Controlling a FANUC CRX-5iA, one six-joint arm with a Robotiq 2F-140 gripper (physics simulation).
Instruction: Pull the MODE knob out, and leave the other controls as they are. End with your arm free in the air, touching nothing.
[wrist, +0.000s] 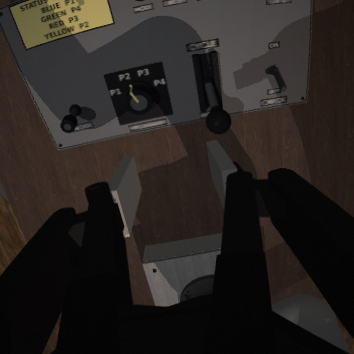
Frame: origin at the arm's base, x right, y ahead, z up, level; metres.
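Seen in the pictures: gripper, fingertip midpoint: (172, 165).
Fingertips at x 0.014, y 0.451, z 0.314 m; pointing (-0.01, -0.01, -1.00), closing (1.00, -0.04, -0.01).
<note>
A point is followed by its place in that frame.
The small black MODE knob (68, 123) @(z 0.070, x -0.152, y 0.481 m) is at the panel's lower left corner. Its round head stands out from the panel on a short stem, apart from its dark collar (75, 110) @(z 0.023, x -0.151, y 0.497 m). The knob covers part of its label. My gripper (172, 165) @(z 0.314, x 0.014, y 0.451 m) is partly open and empty, below the panel's lower edge in the view and to the right of the MODE knob. The fingers are apart from the knob. The grey control panel (45, 107) @(z 0.017, x -0.208, y 0.517 m) fills the upper part of the view.
The rotary selector (139, 102) @(z 0.042, x -0.035, y 0.482 m) has its yellow pointer toward P2. The CYCLE lever's black ball (218, 121) @(z 0.089, x 0.080, y 0.431 m) is at the slot's lower end. A toggle switch (276, 78) @(z 0.034, x 0.198, y 0.472 m) is at the right, a yellow placard (65, 30) @(z 0.058, x -0.118, y 0.624 m) at upper left. A grey box (182, 248) @(z -0.035, x -0.038, y 0.137 m) lies below between the fingers.
</note>
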